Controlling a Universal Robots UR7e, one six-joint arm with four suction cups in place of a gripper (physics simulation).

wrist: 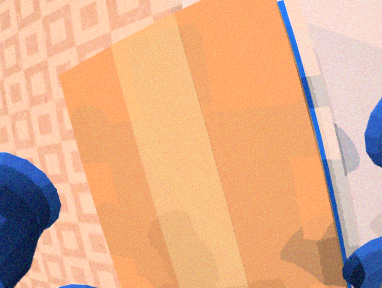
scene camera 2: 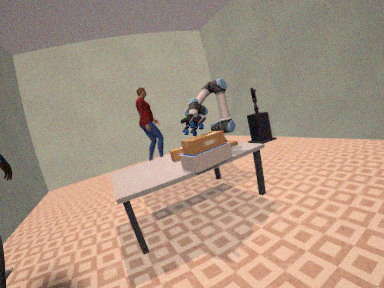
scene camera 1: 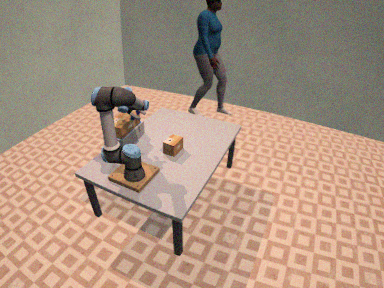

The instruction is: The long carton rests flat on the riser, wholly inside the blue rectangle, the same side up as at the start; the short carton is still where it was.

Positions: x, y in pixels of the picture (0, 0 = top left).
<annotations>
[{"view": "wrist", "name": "my suction head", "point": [37, 204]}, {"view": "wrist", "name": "long carton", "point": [195, 135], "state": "on a riser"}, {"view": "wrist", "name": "riser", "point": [296, 26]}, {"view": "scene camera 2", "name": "riser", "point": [195, 163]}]
</annotations>
